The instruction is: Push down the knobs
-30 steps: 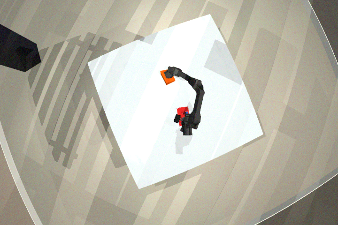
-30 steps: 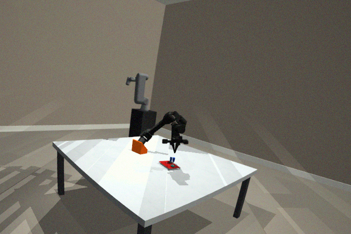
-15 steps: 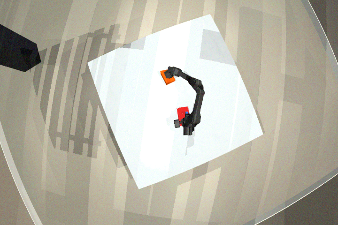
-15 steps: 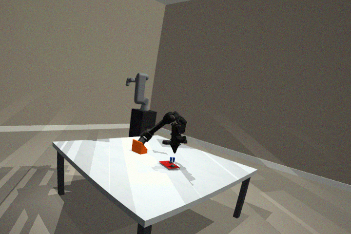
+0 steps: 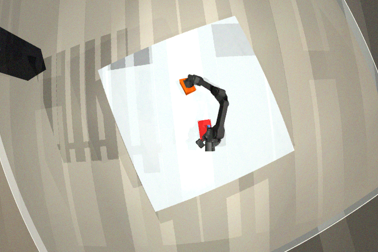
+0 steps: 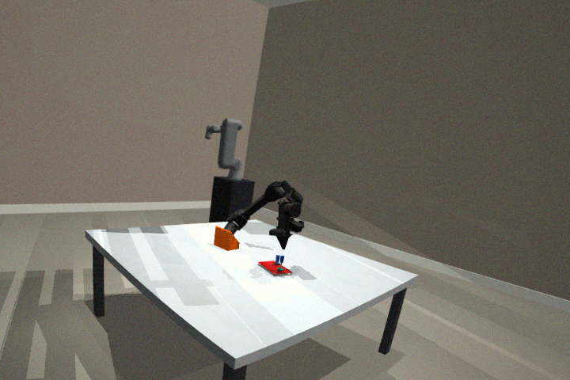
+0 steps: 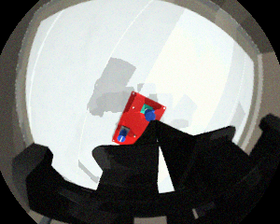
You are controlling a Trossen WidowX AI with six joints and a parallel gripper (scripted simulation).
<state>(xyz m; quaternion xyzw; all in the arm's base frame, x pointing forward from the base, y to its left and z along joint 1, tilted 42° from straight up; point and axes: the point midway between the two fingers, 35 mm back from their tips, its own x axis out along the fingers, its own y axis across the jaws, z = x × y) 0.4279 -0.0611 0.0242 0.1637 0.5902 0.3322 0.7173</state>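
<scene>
My gripper tip is now 7 cm above the green potentiometer.
</scene>
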